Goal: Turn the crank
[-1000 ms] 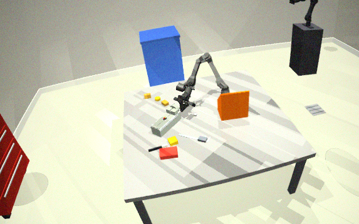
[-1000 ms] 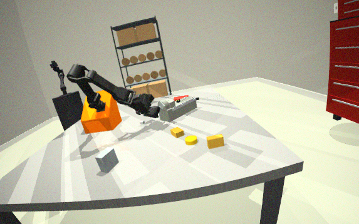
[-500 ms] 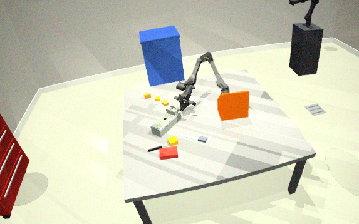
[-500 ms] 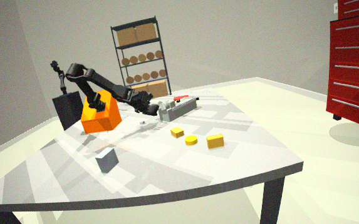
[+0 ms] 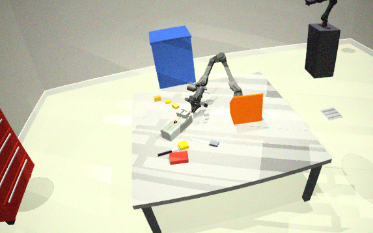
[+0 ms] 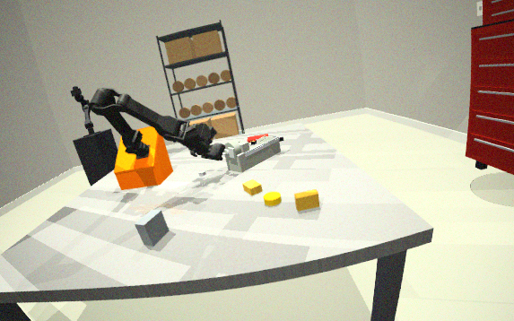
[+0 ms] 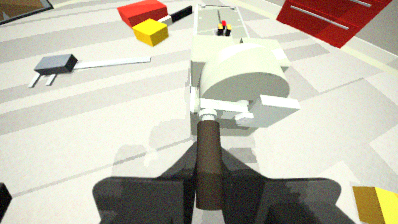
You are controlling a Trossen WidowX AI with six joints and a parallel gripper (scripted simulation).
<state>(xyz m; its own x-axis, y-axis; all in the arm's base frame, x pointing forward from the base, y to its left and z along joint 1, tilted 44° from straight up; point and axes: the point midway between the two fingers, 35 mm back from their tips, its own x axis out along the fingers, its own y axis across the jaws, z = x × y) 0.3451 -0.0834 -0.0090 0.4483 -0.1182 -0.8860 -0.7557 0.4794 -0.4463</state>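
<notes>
The red pointer is 14 cm ahead of my gripper tip, 12 cm to the left of it and 2 cm above it. The rest, counted from my gripper tip: dark brown crank handle 1 cm behind, 1 cm to the right, 3 cm above; then yellow block 9 cm ahead, 30 cm to the left, 5 cm below; then grey cube 13 cm behind, 42 cm to the right, 3 cm below.
</notes>
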